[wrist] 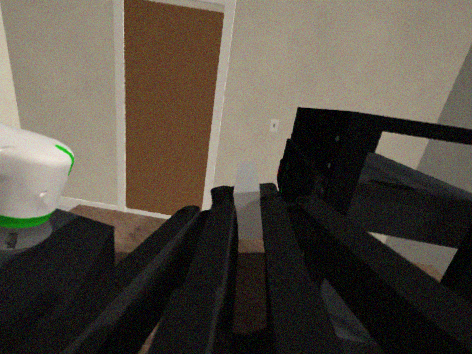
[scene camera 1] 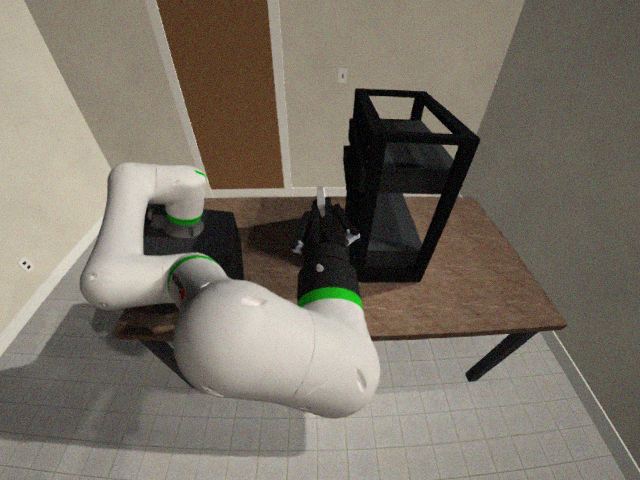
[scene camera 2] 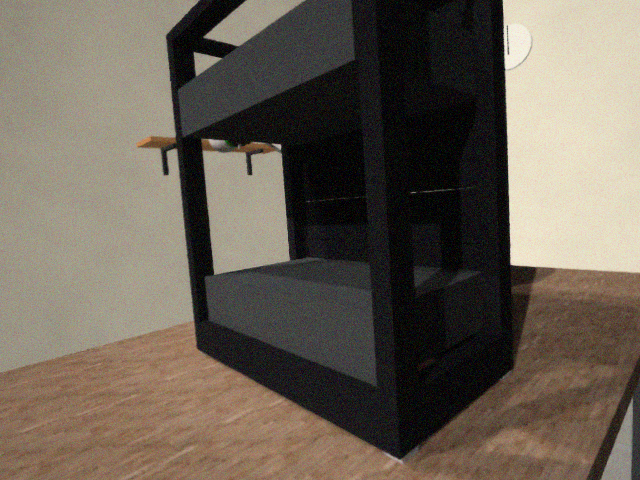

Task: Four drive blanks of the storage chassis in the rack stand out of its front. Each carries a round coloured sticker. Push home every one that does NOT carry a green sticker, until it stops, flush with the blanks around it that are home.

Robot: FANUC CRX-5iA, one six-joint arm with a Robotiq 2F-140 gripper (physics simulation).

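Seen in the pictures: gripper, between the fingertips: (wrist: 248,178) (scene camera 1: 321,192); arm's base, origin of its link: (wrist: 10,231) (scene camera 1: 183,227).
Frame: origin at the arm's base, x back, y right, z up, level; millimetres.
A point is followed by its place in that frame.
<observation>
My gripper (scene camera 1: 321,200) {x -546, y 208, z 316 mm} (wrist: 248,178) {x -546, y 208, z 316 mm} is shut, with a pale grey bar-like tip between its dark fingers. In scene camera 1 it is left of the rack's front and points toward the back wall, apart from the rack. The black rack (scene camera 1: 443,211) {x -933, y 23, z 145 mm} (scene camera 2: 383,206) {x -936, y -478, z 40 mm} (wrist: 425,126) {x -771, y 31, z 383 mm} stands upright on the table. Its front faces left in scene camera 1. Dark pieces (scene camera 1: 349,170) {x -618, y 5, z 265 mm} (wrist: 290,167) {x -612, y -43, z 271 mm} stand out of this front, seen nearly edge-on. Single blanks cannot be told apart, and no sticker colour reads clearly. Scene camera 2 shows the rack's side and back, so the blanks are hidden there.
A grey chassis (scene camera 1: 418,178) {x -831, y -3, z 245 mm} (scene camera 2: 273,72) {x -944, y -311, z 219 mm} (wrist: 405,217) {x -818, y -2, z 231 mm} sits high in the rack, and a grey box (scene camera 2: 289,325) {x -930, y -282, z -124 mm} sits low. The robot's black pedestal (scene camera 1: 217,240) {x -133, y 16, z -45 mm} (wrist: 65,265) {x -147, y 10, z -51 mm} is at the left of the wooden table (scene camera 1: 491,289) {x -1272, y 41, z -236 mm} (scene camera 2: 103,413) {x -1153, y -109, z -236 mm}. An orange shelf (scene camera 2: 155,141) is on the wall.
</observation>
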